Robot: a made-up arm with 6 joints. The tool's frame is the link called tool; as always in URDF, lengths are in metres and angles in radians. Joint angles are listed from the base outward.
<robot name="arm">
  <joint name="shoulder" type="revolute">
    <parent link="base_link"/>
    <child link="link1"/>
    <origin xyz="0.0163 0.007 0.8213" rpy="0 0 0"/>
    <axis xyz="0 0 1"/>
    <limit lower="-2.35" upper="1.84"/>
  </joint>
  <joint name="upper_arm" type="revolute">
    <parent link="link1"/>
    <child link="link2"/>
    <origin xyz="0.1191 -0.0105 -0.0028" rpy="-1.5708 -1.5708 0"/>
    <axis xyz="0 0 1"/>
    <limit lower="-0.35" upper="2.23"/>
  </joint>
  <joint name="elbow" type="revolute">
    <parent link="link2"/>
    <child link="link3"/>
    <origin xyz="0.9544 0.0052 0.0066" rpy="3.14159 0 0"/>
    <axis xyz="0 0 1"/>
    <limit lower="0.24" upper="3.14"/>
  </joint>
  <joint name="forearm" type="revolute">
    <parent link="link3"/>
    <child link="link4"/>
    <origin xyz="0.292 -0.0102 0.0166" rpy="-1.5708 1.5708 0"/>
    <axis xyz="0 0 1"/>
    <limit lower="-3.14" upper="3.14"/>
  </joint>
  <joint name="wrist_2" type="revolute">
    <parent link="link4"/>
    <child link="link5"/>
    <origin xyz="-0.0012 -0.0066 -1.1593" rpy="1.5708 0 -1.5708"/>
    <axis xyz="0 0 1"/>
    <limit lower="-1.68" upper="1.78"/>
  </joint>
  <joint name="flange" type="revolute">
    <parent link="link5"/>
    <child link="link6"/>
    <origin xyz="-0.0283 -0.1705 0.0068" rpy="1.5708 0 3.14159"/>
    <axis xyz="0 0 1"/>
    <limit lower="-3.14" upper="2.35"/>
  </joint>
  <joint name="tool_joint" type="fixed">
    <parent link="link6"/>
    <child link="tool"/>
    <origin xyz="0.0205 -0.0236 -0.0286" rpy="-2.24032 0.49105 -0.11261"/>
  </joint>
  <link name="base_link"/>
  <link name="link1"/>
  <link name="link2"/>
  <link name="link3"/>
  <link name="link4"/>
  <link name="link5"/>
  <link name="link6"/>
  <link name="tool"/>
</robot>
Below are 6 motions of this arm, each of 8 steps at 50 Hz.
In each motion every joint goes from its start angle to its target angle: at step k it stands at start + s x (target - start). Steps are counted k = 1, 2, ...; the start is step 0. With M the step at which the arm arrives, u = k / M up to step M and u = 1 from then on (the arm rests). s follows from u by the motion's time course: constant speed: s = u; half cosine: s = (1 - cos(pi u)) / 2; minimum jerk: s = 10 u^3 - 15 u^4 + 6 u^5.
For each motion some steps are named. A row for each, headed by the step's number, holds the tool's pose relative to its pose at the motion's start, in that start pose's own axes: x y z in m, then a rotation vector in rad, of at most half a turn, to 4 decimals.
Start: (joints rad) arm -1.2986 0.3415 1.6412 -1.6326 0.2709 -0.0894
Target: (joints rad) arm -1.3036 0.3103 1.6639 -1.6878 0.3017 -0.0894
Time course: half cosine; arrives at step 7
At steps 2, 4, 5, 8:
2: 0.0010 0.0092 -0.0173 -0.0016 0.0088 0.0119
4: 0.0030 0.0294 -0.0562 -0.0047 0.0289 0.0382
5: 0.0037 0.0387 -0.0747 -0.0060 0.0385 0.0506
8: 0.0043 0.0473 -0.0922 -0.0072 0.0476 0.0621

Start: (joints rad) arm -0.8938 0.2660 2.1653 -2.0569 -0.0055 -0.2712
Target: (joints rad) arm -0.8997 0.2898 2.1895 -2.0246 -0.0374 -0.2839
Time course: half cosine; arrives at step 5
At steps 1, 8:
1: -0.0012 -0.0017 0.0007 0.0000 -0.0003 -0.0040
8: -0.0128 -0.0181 0.0072 0.0005 -0.0035 -0.0420

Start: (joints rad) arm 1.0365 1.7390 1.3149 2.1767 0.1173 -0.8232
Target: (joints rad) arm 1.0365 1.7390 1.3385 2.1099 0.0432 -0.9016
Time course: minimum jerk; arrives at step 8
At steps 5, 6, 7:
5: -0.0067 -0.0215 0.0186 0.1040 0.0615 0.0223
6: -0.0083 -0.0266 0.0228 0.1286 0.0759 0.0279
7: -0.0091 -0.0293 0.0250 0.1412 0.0833 0.0308

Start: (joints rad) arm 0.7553 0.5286 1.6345 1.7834 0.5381 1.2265
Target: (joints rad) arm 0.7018 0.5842 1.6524 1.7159 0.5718 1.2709
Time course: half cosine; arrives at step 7
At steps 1, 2, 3, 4, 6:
1: -0.0040 0.0035 -0.0015 0.0001 -0.0013 0.0010
2: -0.0153 0.0133 -0.0059 0.0003 -0.0047 0.0037
3: -0.0316 0.0273 -0.0125 0.0005 -0.0096 0.0075
4: -0.0498 0.0426 -0.0205 0.0007 -0.0147 0.0117
6: -0.0777 0.0653 -0.0335 0.0010 -0.0222 0.0178

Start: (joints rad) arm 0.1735 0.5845 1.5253 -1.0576 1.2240 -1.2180
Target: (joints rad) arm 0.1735 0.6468 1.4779 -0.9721 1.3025 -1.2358
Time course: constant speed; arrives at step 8
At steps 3, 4, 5, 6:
3: -0.0589 -0.0228 0.0268 -0.0289 -0.0110 -0.0294
4: -0.0788 -0.0303 0.0352 -0.0382 -0.0144 -0.0394
5: -0.0988 -0.0377 0.0435 -0.0474 -0.0175 -0.0495
6: -0.1188 -0.0450 0.0516 -0.0565 -0.0205 -0.0597

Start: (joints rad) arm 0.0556 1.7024 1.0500 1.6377 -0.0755 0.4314
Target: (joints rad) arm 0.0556 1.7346 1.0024 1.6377 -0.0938 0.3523
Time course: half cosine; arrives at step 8
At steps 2, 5, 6, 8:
2: -0.0042 0.0181 -0.0096 -0.0052 0.0106 0.0106
5: -0.0209 0.0842 -0.0465 -0.0250 0.0506 0.0492
6: -0.0261 0.1036 -0.0579 -0.0309 0.0627 0.0604
8: -0.0310 0.1209 -0.0683 -0.0363 0.0737 0.0703

